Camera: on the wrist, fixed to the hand. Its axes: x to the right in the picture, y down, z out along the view.
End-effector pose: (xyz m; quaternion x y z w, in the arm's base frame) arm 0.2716 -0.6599 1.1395 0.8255 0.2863 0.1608 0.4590
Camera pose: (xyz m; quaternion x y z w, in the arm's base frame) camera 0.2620 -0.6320 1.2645 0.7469 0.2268 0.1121 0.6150
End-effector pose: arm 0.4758 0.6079 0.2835 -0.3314 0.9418 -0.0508 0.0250
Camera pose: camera 0.4038 0.6797 0.3620 -0.3540 0.9234 0.1337 0.0640
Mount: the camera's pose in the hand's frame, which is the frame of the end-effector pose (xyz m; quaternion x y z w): 0.0101 0.0916 -0.0895 -0.1605 -0.0995 -0.0208 0.9818
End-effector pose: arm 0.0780 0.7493 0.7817 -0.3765 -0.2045 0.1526 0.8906
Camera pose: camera 0.1189 0.7605 0.6604 -0.4931 -0.3217 0.1359 0.7968
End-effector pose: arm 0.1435 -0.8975 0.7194 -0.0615 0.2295 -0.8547 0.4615
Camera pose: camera 0.1791 -0.9187 0.5978 -0.2243 0.3153 -0.8058 0.4483
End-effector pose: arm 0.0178 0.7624 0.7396 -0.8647 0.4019 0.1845 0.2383
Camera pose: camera -0.0364 0.6545 0.7835 -0.8772 0.3233 0.3267 0.1390
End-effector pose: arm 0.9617 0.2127 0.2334 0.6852 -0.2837 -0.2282 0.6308
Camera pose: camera 1.0199 0.2677 0.3339 0.5547 -0.2904 -0.3509 0.6963
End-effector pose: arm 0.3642 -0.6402 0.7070 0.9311 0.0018 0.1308 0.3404
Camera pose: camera 0.3442 -0.6529 0.8333 0.8725 -0.0337 0.0290 0.4866
